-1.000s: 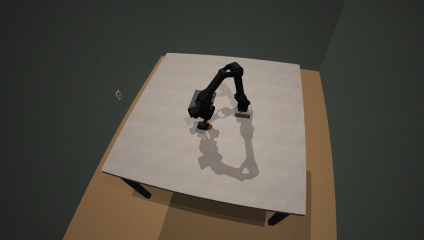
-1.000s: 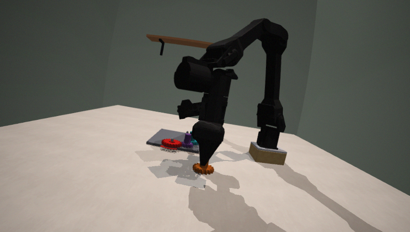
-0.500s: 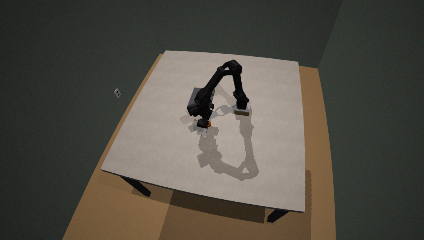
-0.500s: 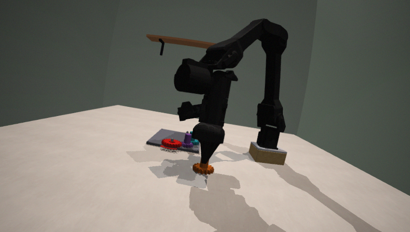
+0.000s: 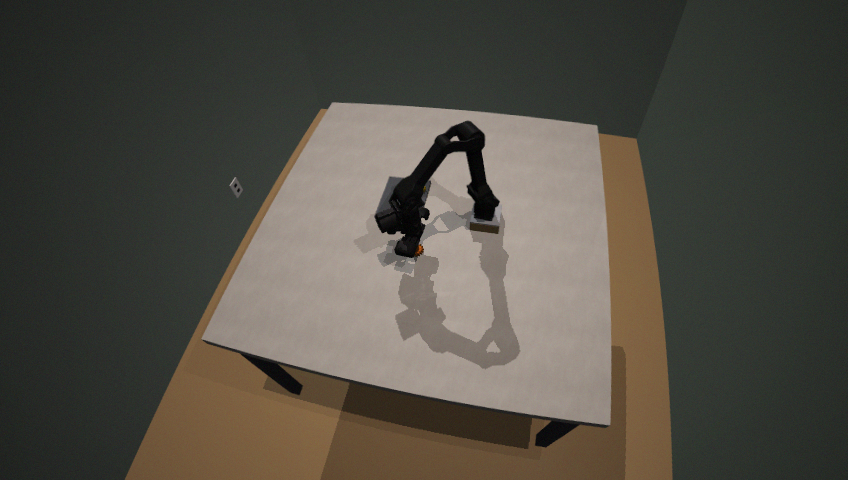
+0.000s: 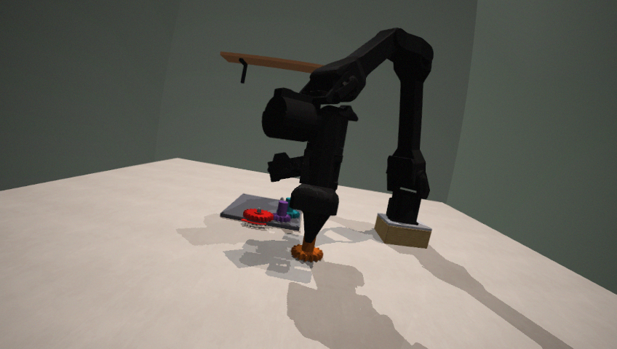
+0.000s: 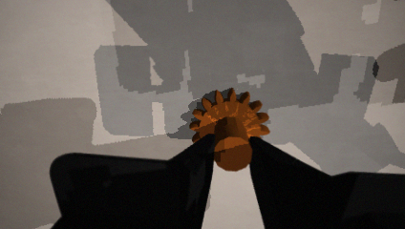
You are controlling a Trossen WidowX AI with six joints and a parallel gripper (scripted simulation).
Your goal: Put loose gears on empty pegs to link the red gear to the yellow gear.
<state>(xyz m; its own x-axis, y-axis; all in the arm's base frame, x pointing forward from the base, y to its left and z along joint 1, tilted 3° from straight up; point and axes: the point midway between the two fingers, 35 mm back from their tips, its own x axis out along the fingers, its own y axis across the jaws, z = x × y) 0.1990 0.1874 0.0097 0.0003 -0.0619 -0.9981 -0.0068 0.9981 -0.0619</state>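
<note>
My gripper tip is now 19 cm to the left of the teal gear and 6 cm short of it. Also, from my gripper tip: red arrow: 12 cm ahead, 9 cm to the right, 2 cm below; orange gear: 1 cm below; purple gear: 15 cm to the right, 7 cm ahead.
</note>
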